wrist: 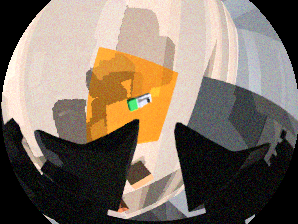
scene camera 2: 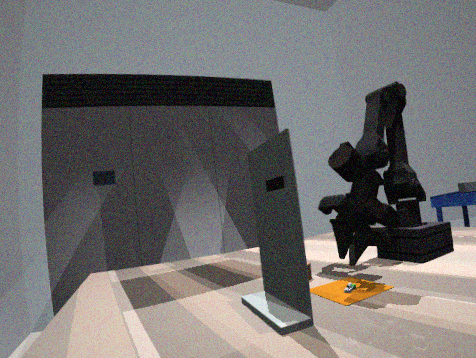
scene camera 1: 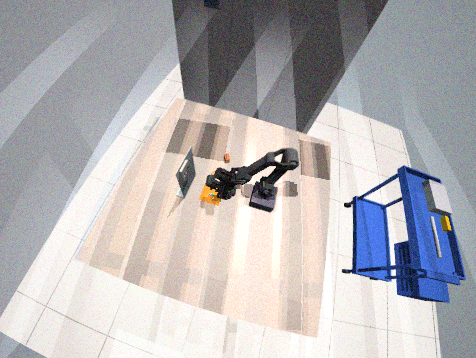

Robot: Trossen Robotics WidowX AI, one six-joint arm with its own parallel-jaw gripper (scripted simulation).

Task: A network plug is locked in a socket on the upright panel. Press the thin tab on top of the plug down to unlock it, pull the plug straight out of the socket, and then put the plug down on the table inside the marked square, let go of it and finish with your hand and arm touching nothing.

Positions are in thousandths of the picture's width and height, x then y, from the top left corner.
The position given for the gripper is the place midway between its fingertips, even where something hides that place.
Observation:
In view: the gripper (scene camera 2: 728,733).
The gripper is seen too in the wrist view (wrist: 529,560).

